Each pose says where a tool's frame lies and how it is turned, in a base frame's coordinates. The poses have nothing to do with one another.
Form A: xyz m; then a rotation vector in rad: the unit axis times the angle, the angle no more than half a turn.
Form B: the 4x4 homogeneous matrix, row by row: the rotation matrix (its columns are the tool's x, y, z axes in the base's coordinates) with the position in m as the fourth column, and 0 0 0 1 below. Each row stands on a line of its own. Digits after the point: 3 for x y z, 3 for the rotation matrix.
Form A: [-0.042, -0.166, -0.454, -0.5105, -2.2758, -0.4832]
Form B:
-0.646, 0.493, -0.583, -0.042
0.214, 0.850, 0.482, -0.166
0.733, 0.187, -0.654, -0.454
0, 0, 0, 1

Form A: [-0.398, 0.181, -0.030, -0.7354, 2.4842, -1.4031]
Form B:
-0.858, -0.324, 0.399, -0.398
-0.509, 0.427, -0.747, 0.181
0.072, -0.844, -0.532, -0.030
0, 0, 0, 1

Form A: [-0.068, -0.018, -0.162, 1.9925, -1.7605, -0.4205]
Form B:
0.141, -0.852, -0.504, -0.068
-0.988, -0.088, -0.128, -0.018
0.065, 0.516, -0.854, -0.162
0, 0, 0, 1

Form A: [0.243, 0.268, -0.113, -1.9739, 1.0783, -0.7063]
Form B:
0.489, -0.443, 0.751, 0.243
-0.866, -0.351, 0.357, 0.268
0.105, -0.825, -0.555, -0.113
0, 0, 0, 1

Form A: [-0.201, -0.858, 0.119, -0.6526, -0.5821, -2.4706]
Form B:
-0.752, 0.572, 0.328, -0.201
-0.366, -0.775, 0.515, -0.858
0.549, 0.267, 0.792, 0.119
0, 0, 0, 1

